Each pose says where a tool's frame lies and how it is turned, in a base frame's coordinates. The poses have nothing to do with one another.
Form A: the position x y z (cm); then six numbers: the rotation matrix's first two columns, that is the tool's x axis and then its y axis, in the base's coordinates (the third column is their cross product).
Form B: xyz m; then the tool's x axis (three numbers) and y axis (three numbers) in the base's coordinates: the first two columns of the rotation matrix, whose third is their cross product. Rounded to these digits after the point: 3 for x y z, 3 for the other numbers.
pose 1, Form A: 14.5 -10.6 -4.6 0.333 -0.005 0.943 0.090 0.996 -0.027
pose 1, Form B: 0.145 -0.106 -0.046 0.333 -0.005 0.943 0.090 0.996 -0.027
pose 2, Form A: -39.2 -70.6 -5.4 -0.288 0.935 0.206 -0.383 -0.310 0.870
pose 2, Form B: -0.392 -0.706 -0.054 -0.288 0.935 0.206 -0.383 -0.310 0.870
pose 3, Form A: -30.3 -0.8 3.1 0.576 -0.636 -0.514 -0.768 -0.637 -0.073
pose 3, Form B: -0.303 -0.008 0.031 0.576 -0.636 -0.514 -0.768 -0.637 -0.073
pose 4, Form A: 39.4 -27.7 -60.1 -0.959 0.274 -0.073 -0.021 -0.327 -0.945
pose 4, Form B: 0.394 -0.277 -0.601 -0.959 0.274 -0.073 -0.021 -0.327 -0.945
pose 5, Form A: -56.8 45.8 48.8 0.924 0.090 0.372 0.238 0.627 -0.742
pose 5, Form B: -0.568 0.458 0.488 0.924 0.090 0.372 0.238 0.627 -0.742
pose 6, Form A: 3.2 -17.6 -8.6 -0.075 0.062 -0.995 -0.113 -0.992 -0.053
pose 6, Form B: 0.032 -0.176 -0.086 -0.075 0.062 -0.995 -0.113 -0.992 -0.053
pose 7, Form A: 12.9 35.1 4.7 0.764 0.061 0.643 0.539 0.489 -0.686
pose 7, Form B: 0.129 0.351 0.047 0.764 0.061 0.643 0.539 0.489 -0.686
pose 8, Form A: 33.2 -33.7 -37.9 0.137 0.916 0.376 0.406 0.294 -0.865
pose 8, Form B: 0.332 -0.337 -0.379 0.137 0.916 0.376 0.406 0.294 -0.865
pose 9, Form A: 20.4 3.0 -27.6 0.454 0.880 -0.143 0.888 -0.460 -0.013
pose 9, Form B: 0.204 0.030 -0.276 0.454 0.880 -0.143 0.888 -0.460 -0.013
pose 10, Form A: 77.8 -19.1 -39.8 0.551 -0.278 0.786 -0.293 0.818 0.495
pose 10, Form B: 0.778 -0.191 -0.398 0.551 -0.278 0.786 -0.293 0.818 0.495
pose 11, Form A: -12.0 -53.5 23.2 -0.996 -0.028 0.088 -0.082 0.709 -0.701
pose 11, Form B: -0.120 -0.535 0.232 -0.996 -0.028 0.088 -0.082 0.709 -0.701
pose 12, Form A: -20.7 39.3 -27.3 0.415 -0.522 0.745 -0.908 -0.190 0.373
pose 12, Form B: -0.207 0.393 -0.273 0.415 -0.522 0.745 -0.908 -0.190 0.373
